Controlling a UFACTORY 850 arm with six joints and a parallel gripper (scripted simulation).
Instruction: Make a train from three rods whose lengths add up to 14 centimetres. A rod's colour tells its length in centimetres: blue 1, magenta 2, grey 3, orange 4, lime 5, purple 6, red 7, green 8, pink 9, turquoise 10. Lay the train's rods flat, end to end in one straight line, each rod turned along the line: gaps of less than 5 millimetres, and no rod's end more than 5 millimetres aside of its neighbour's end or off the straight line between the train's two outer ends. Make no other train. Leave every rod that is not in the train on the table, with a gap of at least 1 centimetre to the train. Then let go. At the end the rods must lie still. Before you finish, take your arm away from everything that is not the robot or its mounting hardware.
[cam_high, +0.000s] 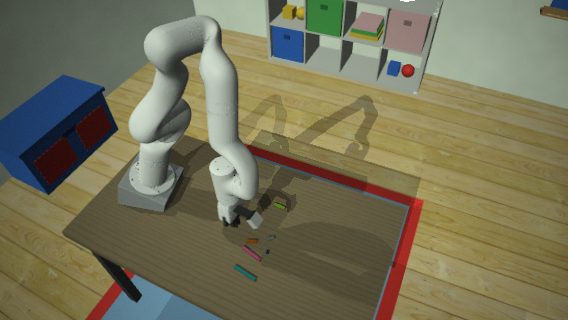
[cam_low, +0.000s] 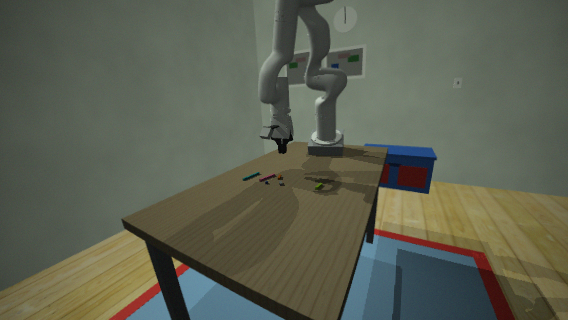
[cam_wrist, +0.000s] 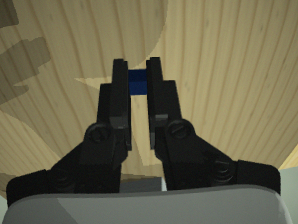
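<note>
Now: hand 120 mm above the orange rod and 60 mm short of it. Round my hand: pink rod 120 mm below, 70 mm ahead, 50 mm to the right; turquoise rod 140 mm to the right, 120 mm below, 70 mm ahead; grey rod 120 mm below, 120 mm ahead, 30 mm to the left.
</note>
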